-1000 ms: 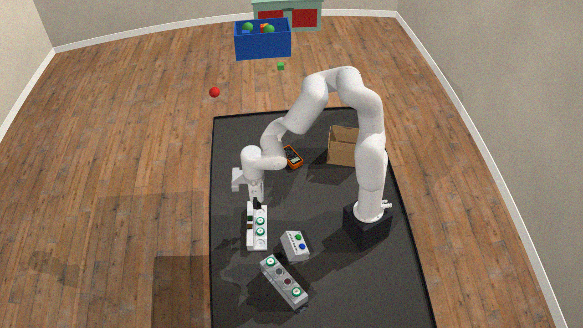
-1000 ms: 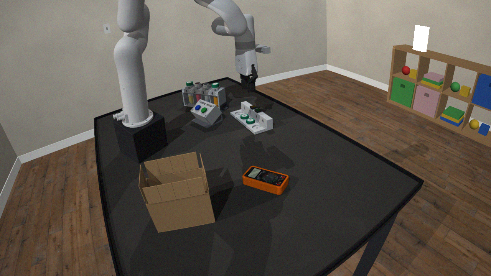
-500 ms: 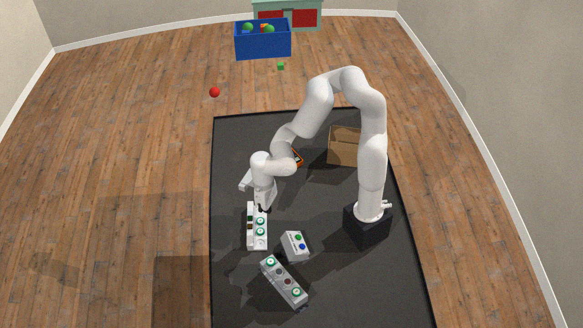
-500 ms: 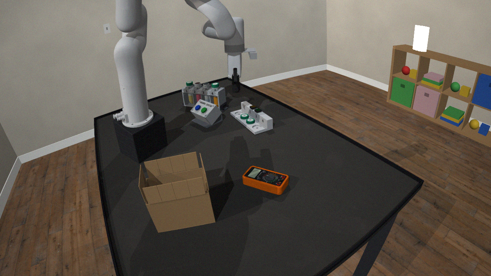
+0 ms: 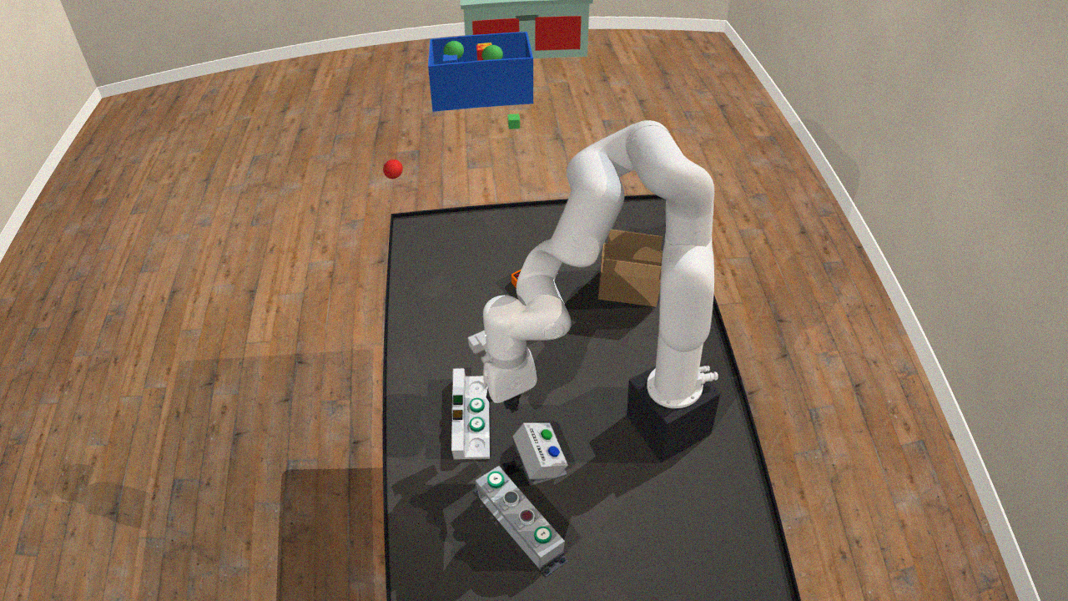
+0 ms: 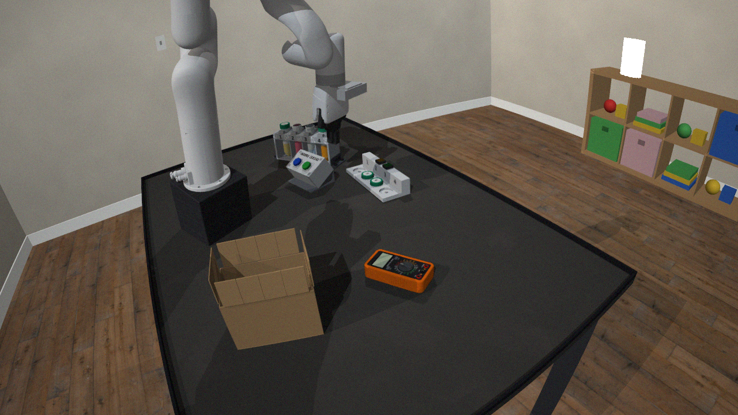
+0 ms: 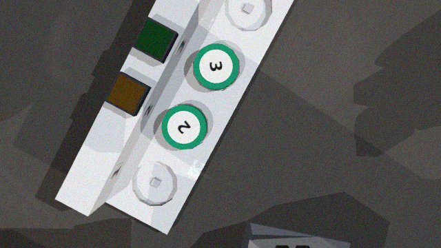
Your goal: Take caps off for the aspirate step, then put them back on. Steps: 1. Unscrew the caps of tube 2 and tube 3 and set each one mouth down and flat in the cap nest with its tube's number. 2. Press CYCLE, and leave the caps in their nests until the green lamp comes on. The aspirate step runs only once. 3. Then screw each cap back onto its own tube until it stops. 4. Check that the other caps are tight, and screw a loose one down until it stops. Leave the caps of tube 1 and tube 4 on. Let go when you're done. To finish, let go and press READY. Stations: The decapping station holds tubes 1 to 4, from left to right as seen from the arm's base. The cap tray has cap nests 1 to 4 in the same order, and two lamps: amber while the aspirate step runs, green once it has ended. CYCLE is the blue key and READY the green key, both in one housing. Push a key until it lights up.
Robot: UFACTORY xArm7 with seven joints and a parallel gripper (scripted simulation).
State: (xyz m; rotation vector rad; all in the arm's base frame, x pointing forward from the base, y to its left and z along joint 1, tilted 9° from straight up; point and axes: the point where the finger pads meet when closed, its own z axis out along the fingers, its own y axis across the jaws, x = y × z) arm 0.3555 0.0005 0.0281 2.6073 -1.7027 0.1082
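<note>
My hand is 9 cm to the right of the blue key, 8 cm past it and 8 cm above it. From my hand the other things lie so: cap (17 cm to the left, 5 cm ahead, 3 cm below); then green key (8 cm below, 7 cm behind, 4 cm to the left); then key housing (9 cm below, 7 cm to the left, 6 cm behind).
</note>
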